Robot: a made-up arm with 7 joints.
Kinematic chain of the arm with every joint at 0, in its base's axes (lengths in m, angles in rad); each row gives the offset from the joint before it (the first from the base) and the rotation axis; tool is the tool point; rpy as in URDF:
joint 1: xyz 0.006 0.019 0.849 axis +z
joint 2: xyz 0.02 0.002 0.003 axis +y
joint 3: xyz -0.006 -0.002 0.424 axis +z
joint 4: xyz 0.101 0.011 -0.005 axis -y
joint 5: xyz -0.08 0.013 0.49 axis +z
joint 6: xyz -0.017 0.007 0 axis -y
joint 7: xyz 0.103 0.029 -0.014 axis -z
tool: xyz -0.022 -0.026 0.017 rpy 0 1.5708 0
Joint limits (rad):
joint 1: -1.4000..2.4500
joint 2: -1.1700..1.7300
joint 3: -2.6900..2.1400
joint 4: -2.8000..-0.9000
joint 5: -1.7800..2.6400
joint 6: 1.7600..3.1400
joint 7: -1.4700..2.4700
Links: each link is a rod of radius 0.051 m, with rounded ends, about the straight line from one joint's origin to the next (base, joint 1, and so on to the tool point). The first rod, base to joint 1, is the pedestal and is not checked.
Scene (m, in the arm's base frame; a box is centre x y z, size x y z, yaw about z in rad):
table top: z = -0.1
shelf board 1: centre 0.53 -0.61 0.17 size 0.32 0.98 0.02 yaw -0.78
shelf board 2: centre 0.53 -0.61 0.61 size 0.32 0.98 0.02 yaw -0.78
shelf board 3: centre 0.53 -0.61 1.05 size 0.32 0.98 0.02 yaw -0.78
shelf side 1: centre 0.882 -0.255 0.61 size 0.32 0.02 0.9 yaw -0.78
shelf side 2: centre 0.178 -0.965 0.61 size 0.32 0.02 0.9 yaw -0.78
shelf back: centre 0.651 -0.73 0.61 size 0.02 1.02 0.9 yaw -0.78
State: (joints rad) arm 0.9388 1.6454 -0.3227 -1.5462 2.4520 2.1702 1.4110
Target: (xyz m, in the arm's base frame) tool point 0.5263 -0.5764 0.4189
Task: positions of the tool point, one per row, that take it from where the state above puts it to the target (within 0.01 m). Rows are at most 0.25 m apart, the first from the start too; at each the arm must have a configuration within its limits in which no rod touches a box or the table.
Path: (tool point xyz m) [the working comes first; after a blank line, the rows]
Joints at the target: -0.1483 1.7169 -0.8834 -1.3099 2.3788 2.0486 1.5170
Straight joint move there: clear.

1: 0.6096 0.0643 0.2595
2: 0.6549 -0.1518 0.3046
3: 0.6255 -0.3738 0.3585
4: 0.5263 -0.5764 0.4189

